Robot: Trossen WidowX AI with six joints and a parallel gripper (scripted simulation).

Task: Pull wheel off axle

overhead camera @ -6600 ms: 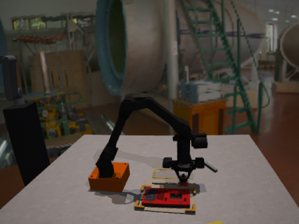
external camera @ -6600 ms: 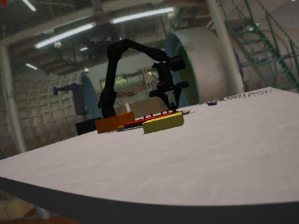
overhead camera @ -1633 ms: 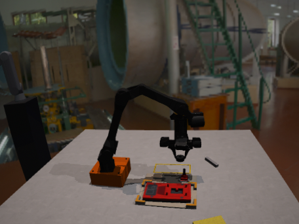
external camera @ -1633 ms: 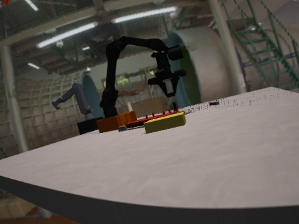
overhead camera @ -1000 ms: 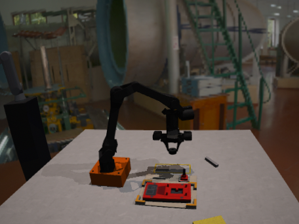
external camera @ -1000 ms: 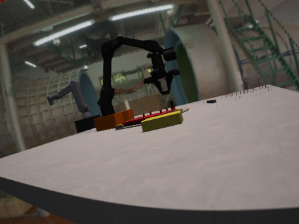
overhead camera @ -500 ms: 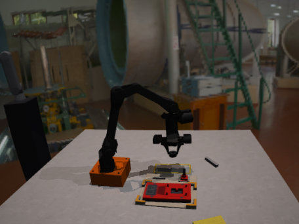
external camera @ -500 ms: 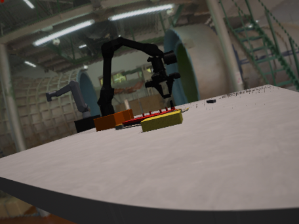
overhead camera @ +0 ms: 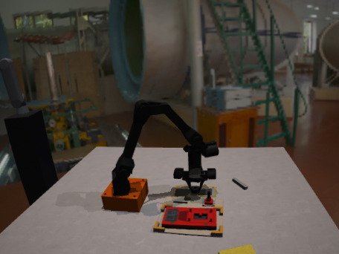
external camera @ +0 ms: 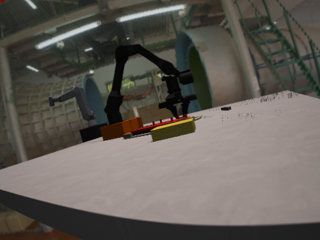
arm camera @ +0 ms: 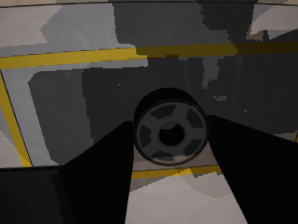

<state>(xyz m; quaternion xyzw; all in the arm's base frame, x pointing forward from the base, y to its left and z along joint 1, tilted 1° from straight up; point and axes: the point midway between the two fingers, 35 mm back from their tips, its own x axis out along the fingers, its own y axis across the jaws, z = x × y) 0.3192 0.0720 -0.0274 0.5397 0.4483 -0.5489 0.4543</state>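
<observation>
The black wheel lies right at my gripper tip. Also, from my gripper tip: yellow block 8 cm ahead, 43 cm to the right, 1 cm above; grey bar 22 cm ahead, 2 cm to the left.
</observation>
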